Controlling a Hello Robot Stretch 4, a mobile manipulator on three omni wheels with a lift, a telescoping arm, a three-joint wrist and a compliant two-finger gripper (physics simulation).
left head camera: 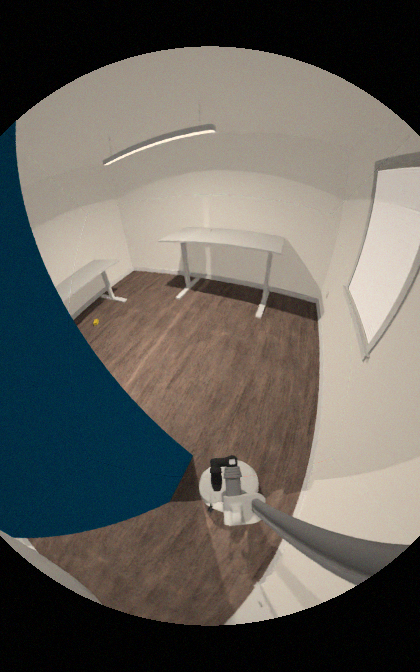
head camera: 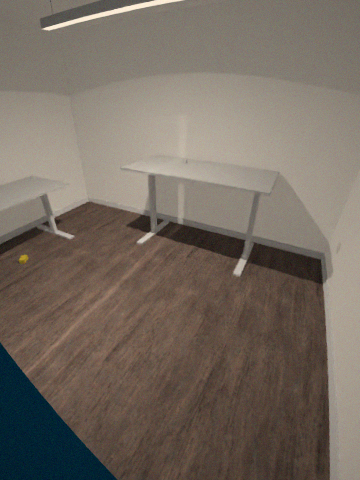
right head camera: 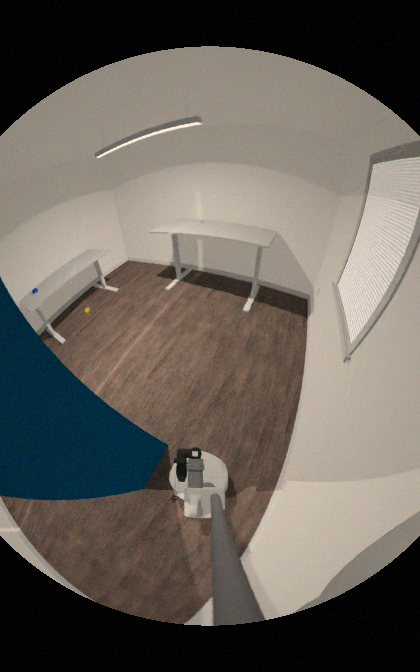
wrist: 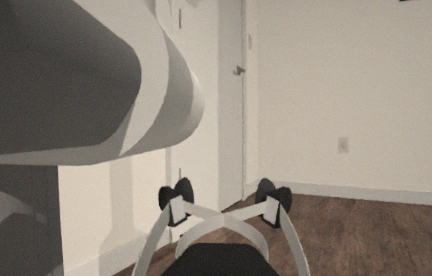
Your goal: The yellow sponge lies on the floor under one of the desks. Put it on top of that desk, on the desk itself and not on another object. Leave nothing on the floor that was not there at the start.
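Frame: origin at the robot's base, x back, y left, z down, level; millimetres.
Seen in the pictures: gripper, fingertip midpoint: (wrist: 224,193).
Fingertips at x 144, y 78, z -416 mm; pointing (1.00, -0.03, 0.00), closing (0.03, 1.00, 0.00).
Note:
A point is followed by its place in that frame.
The small yellow sponge (head camera: 23,259) @(z -15, x -1945, y 1832 mm) (left head camera: 96,322) (right head camera: 87,310) lies on the floor by the left desk (head camera: 30,189) @(z -692, x -2371, y 1778 mm) (left head camera: 89,278) (right head camera: 75,270), which stands along the left wall. In the right head camera view it lies between that desk's two legs, at its room side. A second, taller desk (head camera: 210,172) @(z -922, x -2322, y -228 mm) (left head camera: 225,237) (right head camera: 215,230) stands at the far wall. My gripper (wrist: 224,193) @(z -416, x 144, y 78 mm) is open, with its two fingertips apart and no object between them. It is far from the sponge.
A large blue partition (head camera: 35,425) @(z -991, x -224, y 285 mm) (left head camera: 65,425) (right head camera: 60,435) stands close on the left, its corner near my base. A wall with a window (left head camera: 390,245) (right head camera: 380,240) runs along the right. A small blue object (right head camera: 35,290) is on the left desk. A door (wrist: 231,100) @(z -678, x 1596, y 63 mm) shows in the wrist view.

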